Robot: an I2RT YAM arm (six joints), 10 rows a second.
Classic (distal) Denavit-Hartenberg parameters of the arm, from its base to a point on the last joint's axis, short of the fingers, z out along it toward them. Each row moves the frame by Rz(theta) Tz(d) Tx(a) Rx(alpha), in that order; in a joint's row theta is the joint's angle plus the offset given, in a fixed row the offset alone. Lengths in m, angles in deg.
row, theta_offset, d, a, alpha
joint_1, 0, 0.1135, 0.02, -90
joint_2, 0, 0, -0.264, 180
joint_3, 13.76, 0, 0.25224, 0
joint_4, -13.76, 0, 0.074, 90
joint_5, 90, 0, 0, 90
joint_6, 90, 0.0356, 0, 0
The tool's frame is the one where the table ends.
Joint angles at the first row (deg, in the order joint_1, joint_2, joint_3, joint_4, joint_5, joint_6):
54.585 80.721 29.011 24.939 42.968 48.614
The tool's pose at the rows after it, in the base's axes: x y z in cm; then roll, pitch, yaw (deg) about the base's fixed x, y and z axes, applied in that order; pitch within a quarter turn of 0, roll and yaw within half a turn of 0:
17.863 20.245 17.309 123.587 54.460 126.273
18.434 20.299 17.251 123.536 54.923 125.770
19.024 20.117 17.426 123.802 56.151 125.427
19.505 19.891 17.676 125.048 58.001 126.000
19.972 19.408 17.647 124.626 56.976 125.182
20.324 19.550 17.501 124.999 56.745 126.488
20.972 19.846 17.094 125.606 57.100 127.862
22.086 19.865 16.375 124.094 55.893 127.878
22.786 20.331 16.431 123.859 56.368 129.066
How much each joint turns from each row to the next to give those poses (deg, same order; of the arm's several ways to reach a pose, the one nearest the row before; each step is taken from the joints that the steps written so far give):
-0.871 1.029 0.250 1.568 -0.192 0.455
-0.920 1.186 0.608 1.027 -0.217 -0.823
-1.216 0.385 0.516 0.569 -0.109 -1.769
-1.056 -0.001 0.528 -0.111 0.139 -2.309
-1.508 -0.109 -0.152 0.134 -1.340 0.568
-0.493 0.989 0.411 0.743 -1.467 -0.478
-0.702 2.289 0.727 1.899 -1.316 -1.158
-1.895 3.217 0.395 4.041 -3.333 -0.342
-0.485 1.710 1.522 1.049 -1.546 -1.401

